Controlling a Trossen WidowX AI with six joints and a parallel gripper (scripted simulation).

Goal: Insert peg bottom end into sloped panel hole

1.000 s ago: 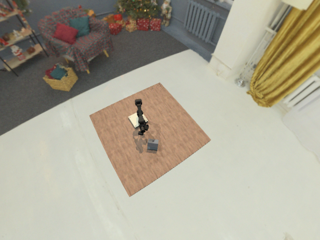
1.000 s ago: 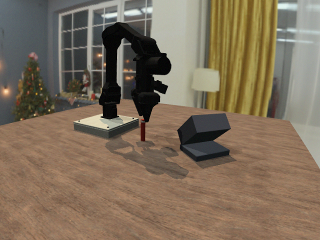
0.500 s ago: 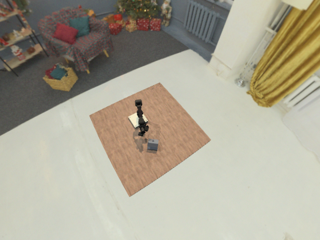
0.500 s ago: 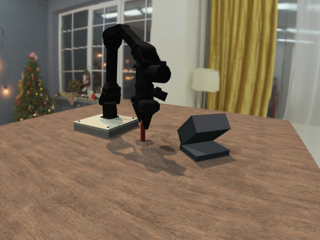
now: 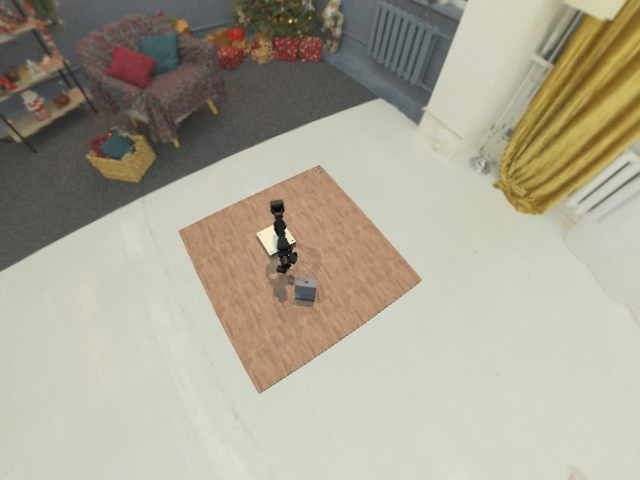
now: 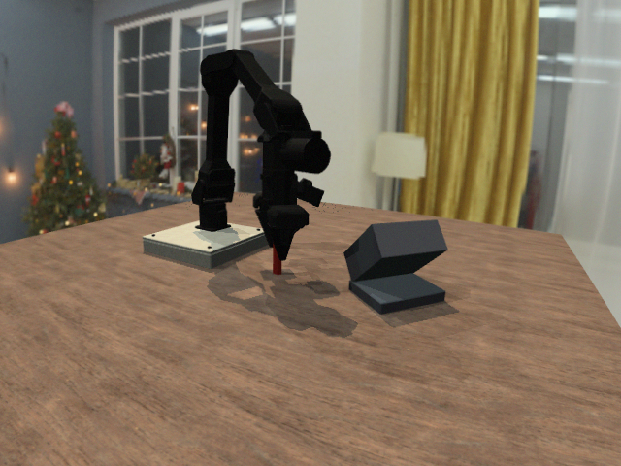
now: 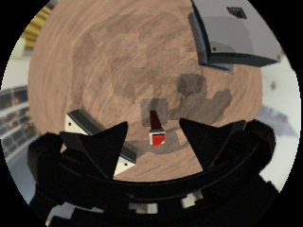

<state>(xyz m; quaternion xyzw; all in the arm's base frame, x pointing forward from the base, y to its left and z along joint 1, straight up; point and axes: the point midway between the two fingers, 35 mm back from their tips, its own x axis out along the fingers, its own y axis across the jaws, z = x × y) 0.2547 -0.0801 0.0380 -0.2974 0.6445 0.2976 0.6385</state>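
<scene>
Now: the red peg 20 mm above my gripper tip. Round my gripper tip: panel foot (220 mm ahead, 30 mm to the left, 30 mm below); then dark grey sloped panel (210 mm ahead, 50 mm to the left, 30 mm above).
</scene>
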